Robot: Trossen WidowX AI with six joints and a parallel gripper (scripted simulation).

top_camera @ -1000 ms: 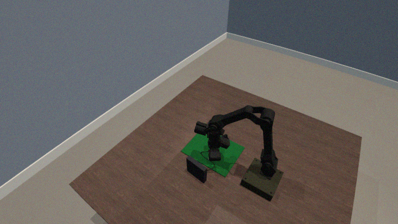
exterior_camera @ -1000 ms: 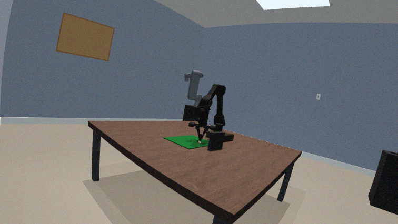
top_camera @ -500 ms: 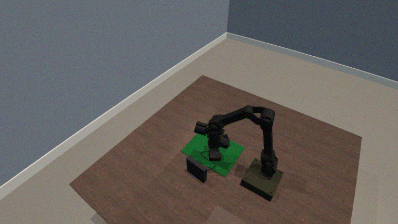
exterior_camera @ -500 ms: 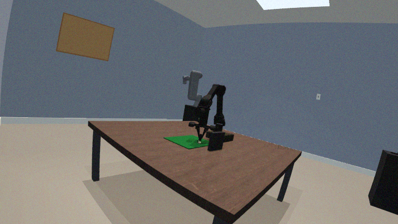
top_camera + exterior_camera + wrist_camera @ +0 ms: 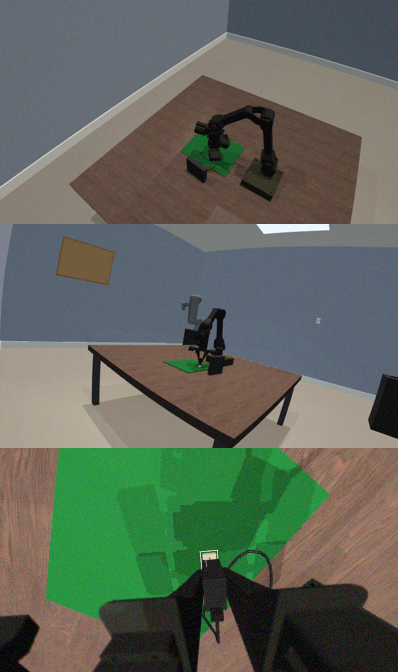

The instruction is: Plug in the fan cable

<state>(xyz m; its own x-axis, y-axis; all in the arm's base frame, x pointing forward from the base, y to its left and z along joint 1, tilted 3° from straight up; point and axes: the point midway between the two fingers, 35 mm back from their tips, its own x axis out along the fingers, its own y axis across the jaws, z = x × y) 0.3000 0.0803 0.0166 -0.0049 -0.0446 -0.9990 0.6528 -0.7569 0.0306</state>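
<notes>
My gripper tip is 1 cm short of the dark fan plug and 1 cm below it. Also, from my gripper tip: white four-pin fan header 1 cm ahead, 4 cm below; green board 3 cm ahead, 5 cm to the right, 5 cm below; black fan 14 cm to the left, 2 cm above.
</notes>
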